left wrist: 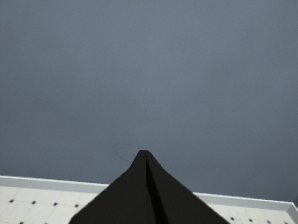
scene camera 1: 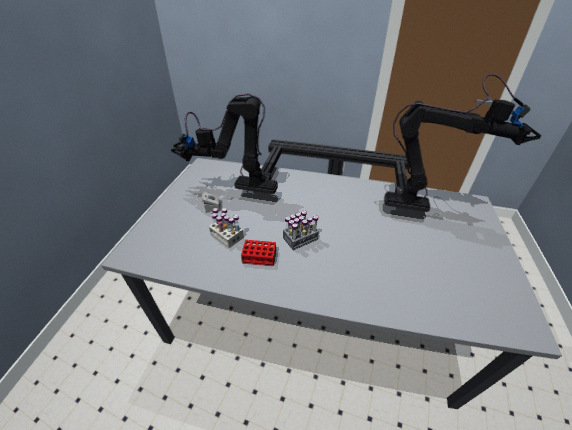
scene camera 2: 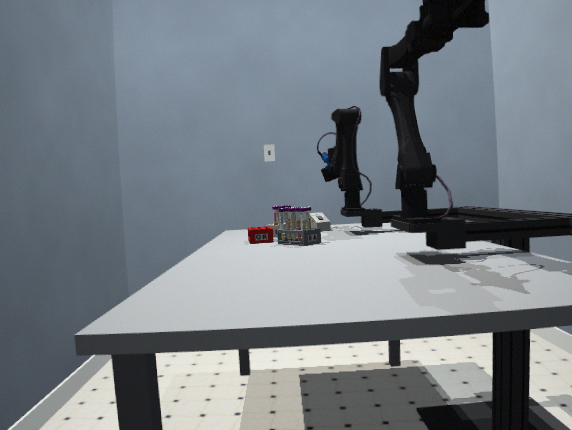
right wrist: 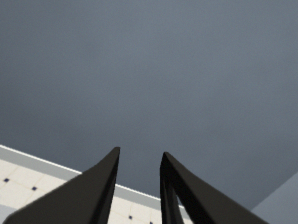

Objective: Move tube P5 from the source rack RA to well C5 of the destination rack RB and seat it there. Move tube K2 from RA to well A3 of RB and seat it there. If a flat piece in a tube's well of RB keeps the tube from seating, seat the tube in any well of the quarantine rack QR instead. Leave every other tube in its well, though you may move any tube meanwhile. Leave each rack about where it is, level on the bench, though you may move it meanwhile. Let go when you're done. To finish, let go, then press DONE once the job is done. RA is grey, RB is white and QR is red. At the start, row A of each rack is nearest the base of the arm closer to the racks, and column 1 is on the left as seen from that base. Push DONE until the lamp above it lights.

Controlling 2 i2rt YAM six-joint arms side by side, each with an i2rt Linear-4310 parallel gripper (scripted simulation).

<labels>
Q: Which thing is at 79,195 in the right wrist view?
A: The right gripper.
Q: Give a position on a red rack QR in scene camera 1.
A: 264,252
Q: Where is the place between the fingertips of the left gripper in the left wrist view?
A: At 143,158
</labels>
